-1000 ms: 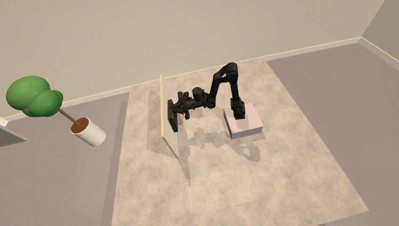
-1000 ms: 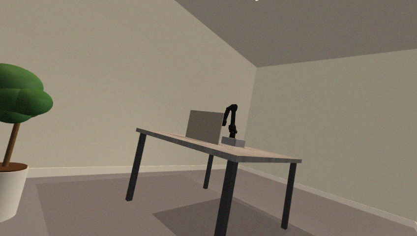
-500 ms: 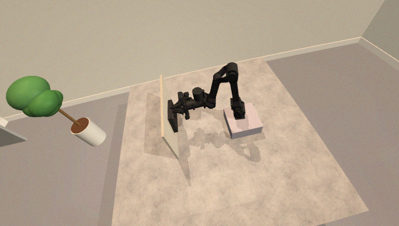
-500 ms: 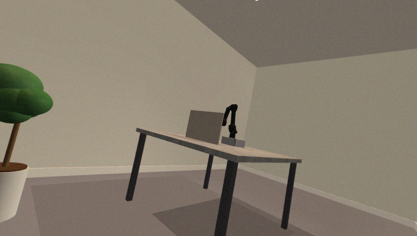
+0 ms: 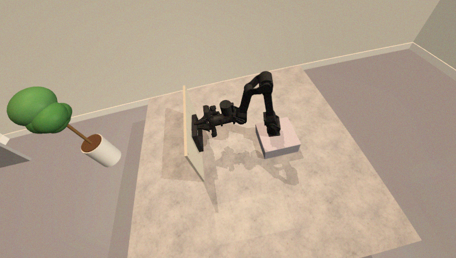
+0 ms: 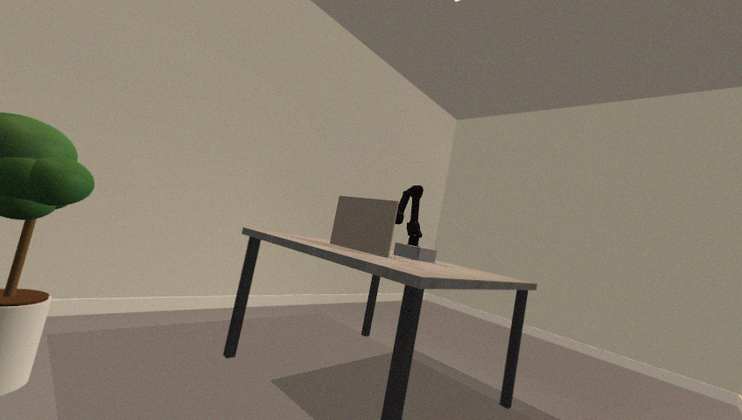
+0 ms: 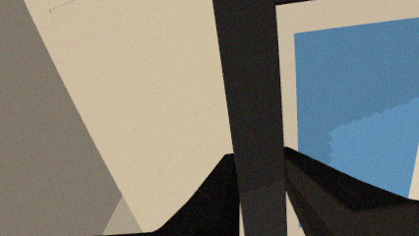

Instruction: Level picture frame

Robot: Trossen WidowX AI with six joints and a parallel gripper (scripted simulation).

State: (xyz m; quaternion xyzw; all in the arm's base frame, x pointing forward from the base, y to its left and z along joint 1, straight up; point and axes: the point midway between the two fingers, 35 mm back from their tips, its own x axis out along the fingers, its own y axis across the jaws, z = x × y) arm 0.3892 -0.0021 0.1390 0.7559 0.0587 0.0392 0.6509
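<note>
The picture frame lies 10 mm ahead of my gripper tip, 10 mm to the left of it and 50 mm below it. From my gripper tip the other things lie so: wall panel 20 mm ahead, 10 mm to the right, 70 mm below.
</note>
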